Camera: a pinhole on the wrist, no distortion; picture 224 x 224 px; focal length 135.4 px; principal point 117.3 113.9 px. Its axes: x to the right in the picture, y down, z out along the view. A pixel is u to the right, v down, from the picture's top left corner.
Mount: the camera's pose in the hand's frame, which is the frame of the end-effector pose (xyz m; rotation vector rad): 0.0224 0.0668 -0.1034 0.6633 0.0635 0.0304
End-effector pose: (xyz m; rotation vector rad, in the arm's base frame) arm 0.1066 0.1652 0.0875 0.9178 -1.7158 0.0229
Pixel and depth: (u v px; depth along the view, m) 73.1 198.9 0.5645
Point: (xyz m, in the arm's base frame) -0.3414 -0.0289 -0.2285
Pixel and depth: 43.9 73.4 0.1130
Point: 0.1535 0.1746 0.0603
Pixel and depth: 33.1 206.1 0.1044
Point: 0.0558 0.2121 0.0721
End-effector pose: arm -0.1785 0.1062 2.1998 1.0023 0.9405 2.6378
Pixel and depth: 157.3 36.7 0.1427
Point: -0.2688 0.1766 2.1645
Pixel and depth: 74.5 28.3 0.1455
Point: -0.2031 0.1564 2.1083
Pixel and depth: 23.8 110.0 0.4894
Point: 0.2054 0.3559 2.0542
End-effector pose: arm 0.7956 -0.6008 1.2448 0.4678 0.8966 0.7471
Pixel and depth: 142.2 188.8 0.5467
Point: 1.2914 -0.5307 1.4256
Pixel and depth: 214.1 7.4 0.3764
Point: 1.0687 -0.6156 0.8266
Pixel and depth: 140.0 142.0 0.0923
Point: 0.7870 -0.5495 1.2275
